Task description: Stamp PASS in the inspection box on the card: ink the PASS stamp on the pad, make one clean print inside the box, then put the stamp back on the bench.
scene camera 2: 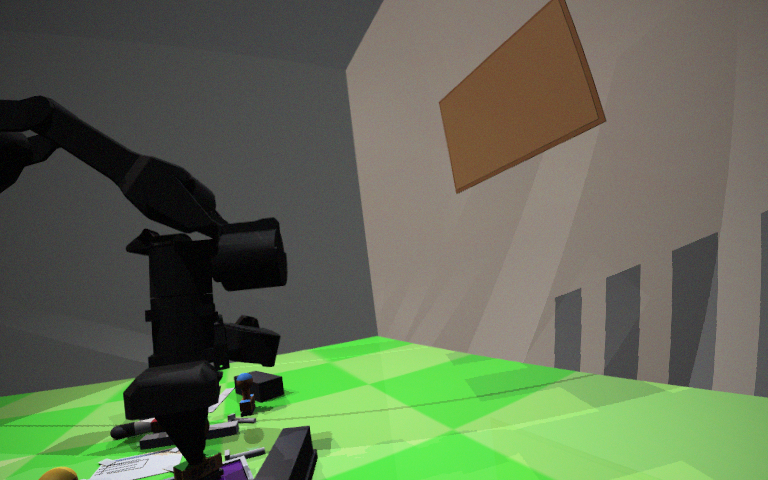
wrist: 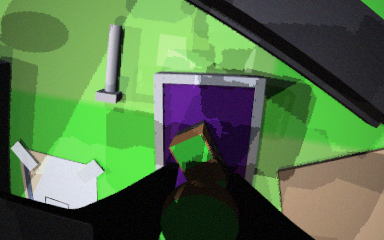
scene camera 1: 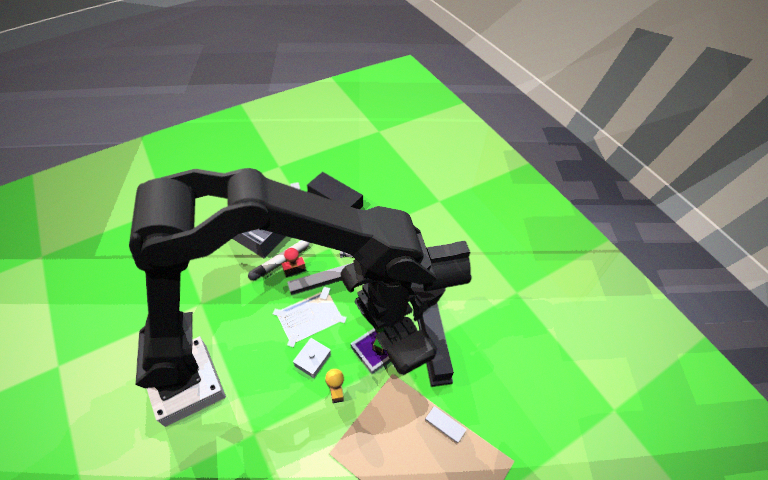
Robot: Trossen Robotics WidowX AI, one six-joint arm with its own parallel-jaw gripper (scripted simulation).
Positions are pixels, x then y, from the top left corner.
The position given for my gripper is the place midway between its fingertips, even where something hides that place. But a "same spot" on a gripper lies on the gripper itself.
Labels:
My gripper shows in scene camera 2, in the wrist view and in scene camera 1 (383, 335). One and the same spot on my gripper: (wrist: 141, 203) is (scene camera 2: 207, 408).

